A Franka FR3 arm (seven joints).
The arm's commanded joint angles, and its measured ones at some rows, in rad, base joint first. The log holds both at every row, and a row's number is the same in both.
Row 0, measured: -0.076, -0.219, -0.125, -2.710, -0.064, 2.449, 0.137
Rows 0 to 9, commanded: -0.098, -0.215, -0.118, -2.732, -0.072, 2.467, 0.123; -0.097, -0.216, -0.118, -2.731, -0.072, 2.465, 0.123; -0.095, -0.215, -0.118, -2.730, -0.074, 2.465, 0.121; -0.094, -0.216, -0.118, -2.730, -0.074, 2.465, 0.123; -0.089, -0.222, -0.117, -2.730, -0.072, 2.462, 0.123; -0.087, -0.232, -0.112, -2.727, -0.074, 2.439, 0.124; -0.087, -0.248, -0.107, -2.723, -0.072, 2.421, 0.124; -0.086, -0.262, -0.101, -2.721, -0.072, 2.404, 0.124; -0.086, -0.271, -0.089, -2.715, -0.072, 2.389, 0.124; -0.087, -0.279, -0.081, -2.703, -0.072, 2.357, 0.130
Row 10, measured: -0.077, -0.237, -0.113, -2.708, -0.071, 2.425, 0.132
